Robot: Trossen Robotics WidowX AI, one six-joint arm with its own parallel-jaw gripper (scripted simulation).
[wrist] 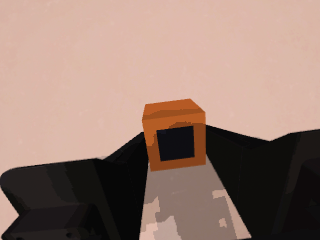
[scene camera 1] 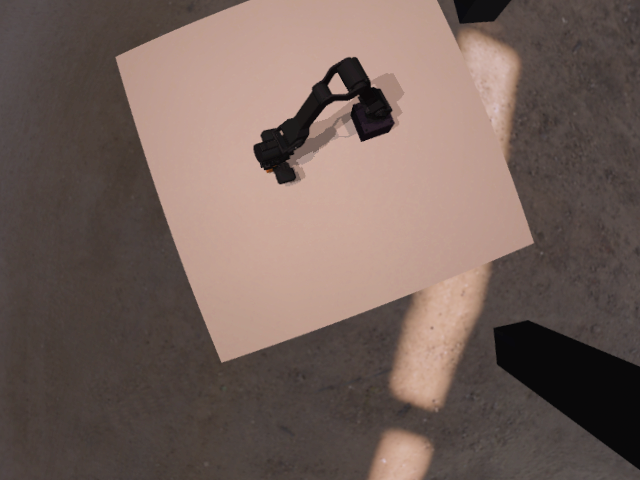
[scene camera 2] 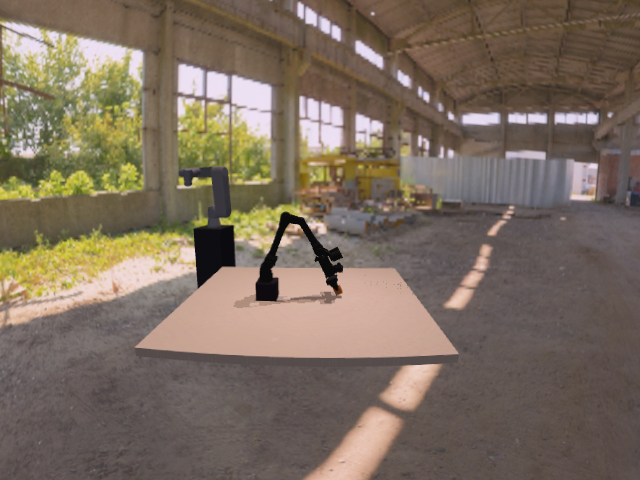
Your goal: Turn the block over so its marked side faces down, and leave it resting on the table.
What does my gripper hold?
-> A block.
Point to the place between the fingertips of my gripper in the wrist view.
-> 173,133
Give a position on a block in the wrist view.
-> At 175,131
